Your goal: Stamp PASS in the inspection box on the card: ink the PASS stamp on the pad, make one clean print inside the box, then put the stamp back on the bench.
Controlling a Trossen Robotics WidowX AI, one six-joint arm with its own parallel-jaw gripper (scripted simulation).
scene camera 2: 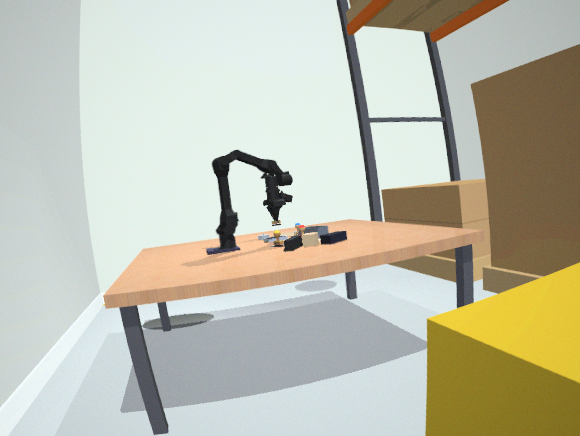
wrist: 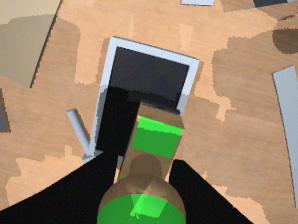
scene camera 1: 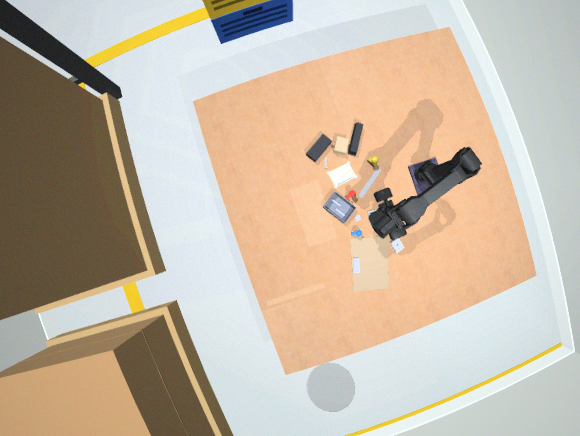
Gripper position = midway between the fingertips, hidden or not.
In view: my gripper (wrist: pixel 144 164) and a dark ink pad (wrist: pixel 133 71).
